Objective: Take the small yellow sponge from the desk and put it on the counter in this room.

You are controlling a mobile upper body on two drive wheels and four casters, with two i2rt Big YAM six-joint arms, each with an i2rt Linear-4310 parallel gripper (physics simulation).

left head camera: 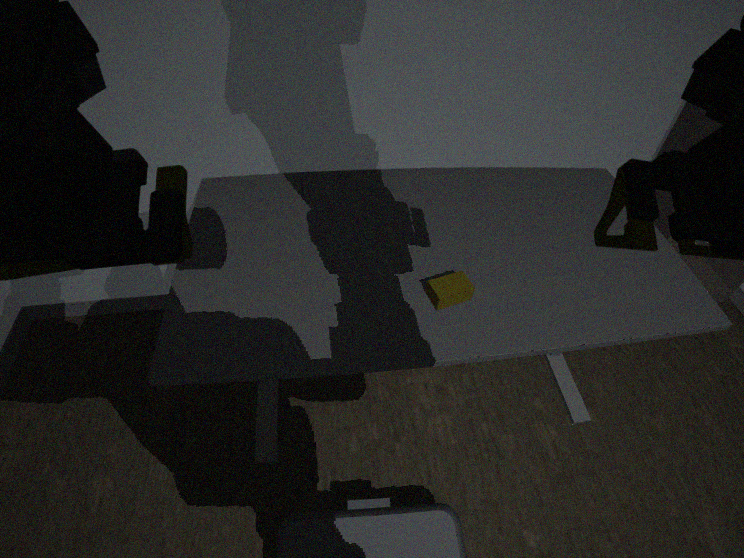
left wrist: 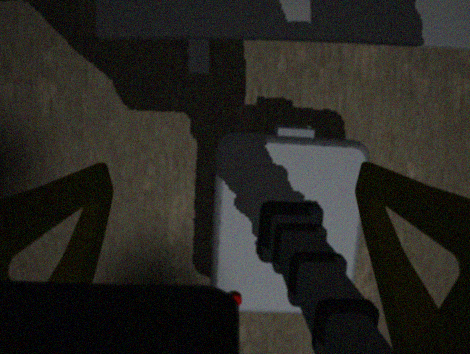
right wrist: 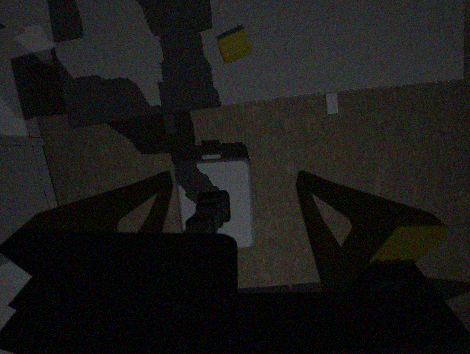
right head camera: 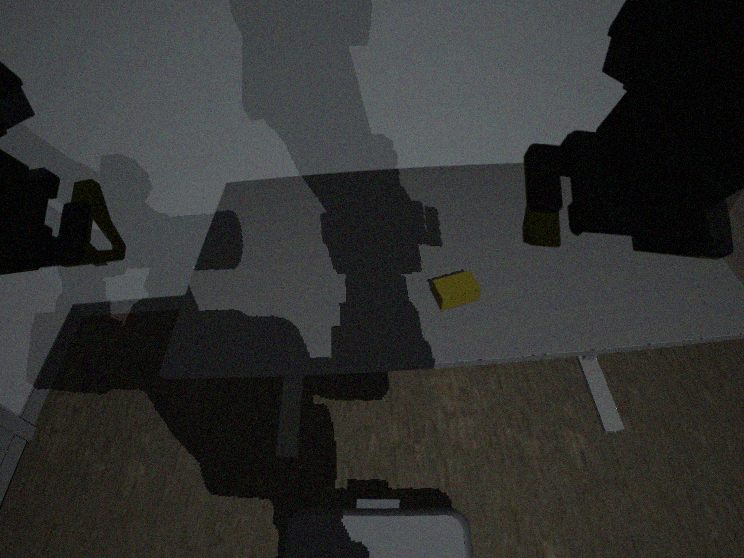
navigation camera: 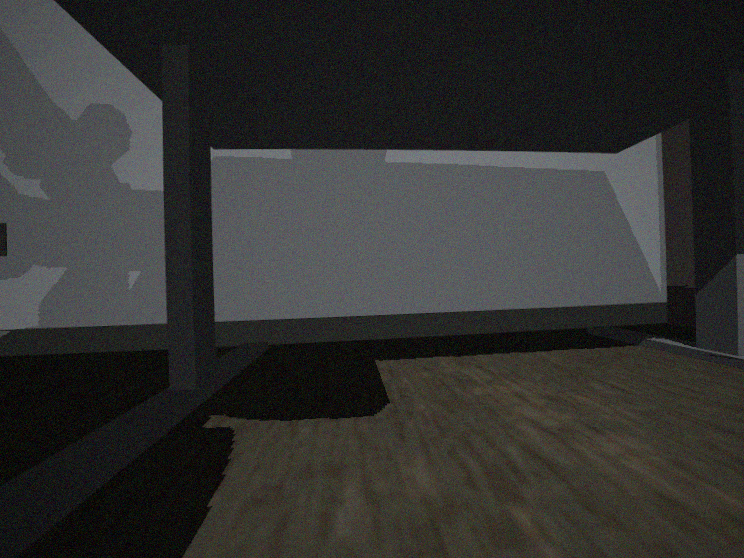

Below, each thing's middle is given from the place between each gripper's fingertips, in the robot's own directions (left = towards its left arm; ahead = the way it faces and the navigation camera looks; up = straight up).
Right now the small yellow sponge (right head camera: 462, 288) is 530 mm below my right hand, 380 mm ahead of it and 10 mm to the left of it.
I see my left gripper 390 mm short of the small yellow sponge, 440 mm to the left of it and 530 mm above it.
